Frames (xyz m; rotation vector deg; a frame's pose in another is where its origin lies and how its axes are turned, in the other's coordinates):
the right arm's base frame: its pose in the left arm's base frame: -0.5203 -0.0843 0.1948 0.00 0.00 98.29
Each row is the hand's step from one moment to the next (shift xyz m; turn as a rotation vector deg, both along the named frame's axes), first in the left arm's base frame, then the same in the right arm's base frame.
Working: the left arm's base frame: its pose in the right arm's base frame: 0.0084 -0.5270 -0.1948 0.00 0.00 -98.29

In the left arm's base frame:
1: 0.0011 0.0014 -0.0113 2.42 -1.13 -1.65
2: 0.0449 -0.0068 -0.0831 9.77 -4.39 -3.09
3: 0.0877 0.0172 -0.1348 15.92 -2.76 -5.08
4: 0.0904 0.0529 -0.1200 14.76 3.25 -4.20
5: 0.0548 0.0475 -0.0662 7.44 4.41 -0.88
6: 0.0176 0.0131 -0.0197 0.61 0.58 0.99
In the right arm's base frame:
1: 0.0012 -0.0013 -0.0113 -1.47 -2.23 -1.65
2: -0.0132 -0.0435 -0.0831 -5.75 -9.03 -3.09
3: 0.0044 -0.0893 -0.1348 -5.03 -15.36 -5.08
4: 0.0393 -0.0971 -0.1200 1.09 -15.07 -4.20
5: 0.0391 -0.0611 -0.0662 3.29 -8.00 -0.88
6: 0.0104 -0.0193 -0.0197 0.49 -0.69 0.99

